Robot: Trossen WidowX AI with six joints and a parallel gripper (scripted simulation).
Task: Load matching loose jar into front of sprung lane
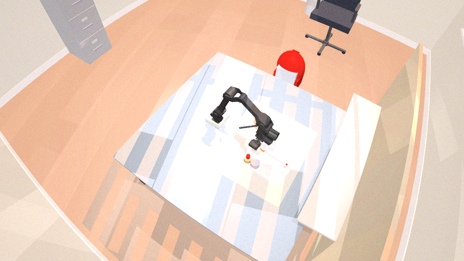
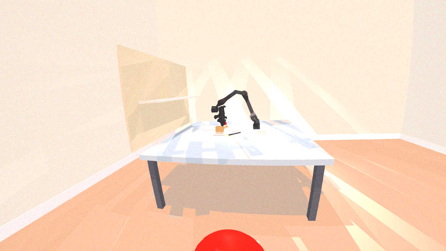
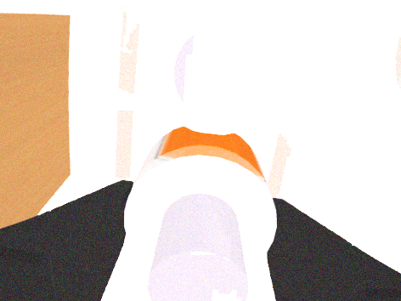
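My gripper tip is 2 cm short of the orange box, 8 cm to the right of it and 1 cm above it. Also, from my gripper tip: red mark: 23 cm ahead, 4 cm to the right, 2 cm above; white pusher lane: 15 cm ahead, 2 cm to the right, 3 cm below; thin black rod: 14 cm behind, 10 cm to the left, 4 cm below.
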